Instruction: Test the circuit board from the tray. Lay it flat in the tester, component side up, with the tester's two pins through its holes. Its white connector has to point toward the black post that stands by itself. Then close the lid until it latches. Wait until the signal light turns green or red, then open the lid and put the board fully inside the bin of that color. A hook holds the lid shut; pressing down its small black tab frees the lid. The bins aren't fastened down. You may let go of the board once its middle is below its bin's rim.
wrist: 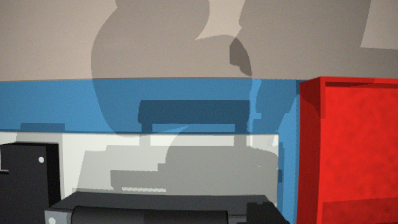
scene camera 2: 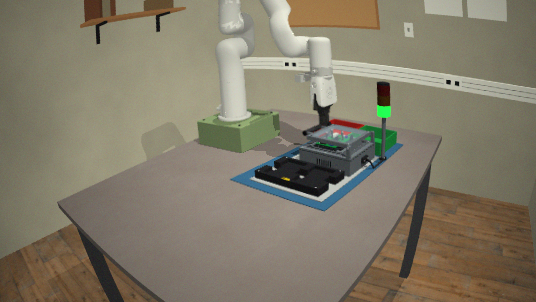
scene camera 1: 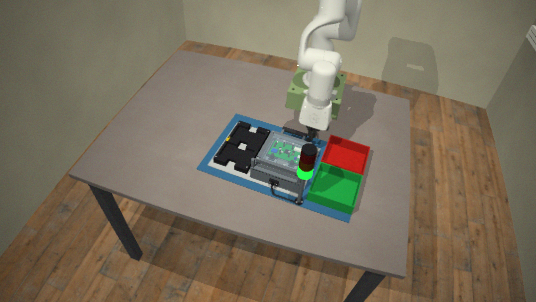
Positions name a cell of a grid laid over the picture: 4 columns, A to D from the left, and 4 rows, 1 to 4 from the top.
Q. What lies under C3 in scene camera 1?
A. A clear lid.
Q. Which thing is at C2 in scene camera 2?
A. The gripper.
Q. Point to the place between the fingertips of the gripper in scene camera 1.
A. C2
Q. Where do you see a red bin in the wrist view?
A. At D3
